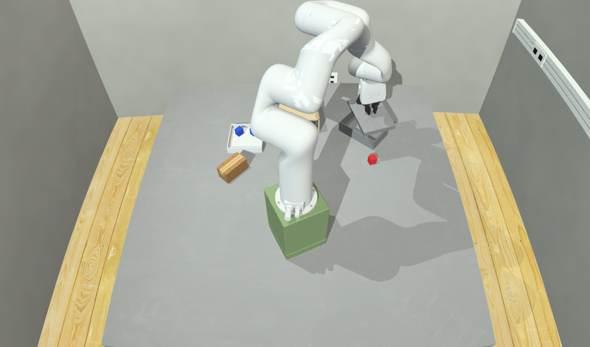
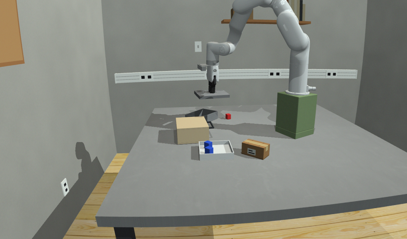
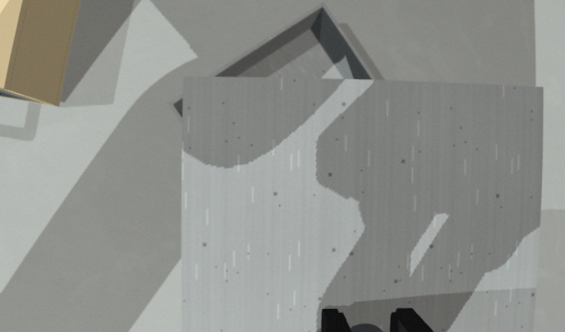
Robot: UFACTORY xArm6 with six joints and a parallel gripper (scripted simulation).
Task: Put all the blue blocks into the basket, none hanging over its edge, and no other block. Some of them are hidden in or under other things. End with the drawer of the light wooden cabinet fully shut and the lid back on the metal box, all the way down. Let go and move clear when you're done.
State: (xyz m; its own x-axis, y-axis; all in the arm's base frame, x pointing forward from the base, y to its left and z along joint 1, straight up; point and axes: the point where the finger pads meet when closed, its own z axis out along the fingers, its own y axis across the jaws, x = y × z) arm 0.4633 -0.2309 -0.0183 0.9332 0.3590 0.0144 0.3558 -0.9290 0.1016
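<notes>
Now: the dark metal box 60 mm ahead of my hand, 10 mm to the left of it and 170 mm below it. Also, from my hand: light wooden cabinet (80 mm ahead, 310 mm to the left, 160 mm below); then grey metal lid (30 mm below); then red block (100 mm behind, 30 mm to the right, 180 mm below).
</notes>
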